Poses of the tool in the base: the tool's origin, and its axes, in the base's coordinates. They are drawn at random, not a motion.
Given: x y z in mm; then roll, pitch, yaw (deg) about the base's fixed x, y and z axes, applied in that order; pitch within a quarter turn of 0, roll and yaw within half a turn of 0.
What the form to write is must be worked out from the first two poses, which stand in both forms.
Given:
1: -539, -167, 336, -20.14, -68.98, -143.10
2: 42, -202, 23, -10.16, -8.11, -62.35
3: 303, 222, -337, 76.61, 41.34, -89.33
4: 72, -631, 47, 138.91, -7.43, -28.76
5: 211, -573, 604, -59.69, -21.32, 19.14
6: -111, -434, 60, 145.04, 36.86, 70.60
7: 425, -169, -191, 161.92, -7.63, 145.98
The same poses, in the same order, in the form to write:
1: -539, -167, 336, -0.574, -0.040, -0.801, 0.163
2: 42, -202, 23, -0.112, -0.015, -0.520, 0.847
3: 303, 222, -337, 0.607, -0.211, -0.672, 0.368
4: 72, -631, 47, 0.900, -0.254, -0.028, 0.354
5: 211, -573, 604, -0.456, -0.240, 0.051, 0.856
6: -111, -434, 60, 0.684, 0.600, -0.081, 0.407
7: 425, -169, -191, -0.298, -0.939, -0.169, 0.017
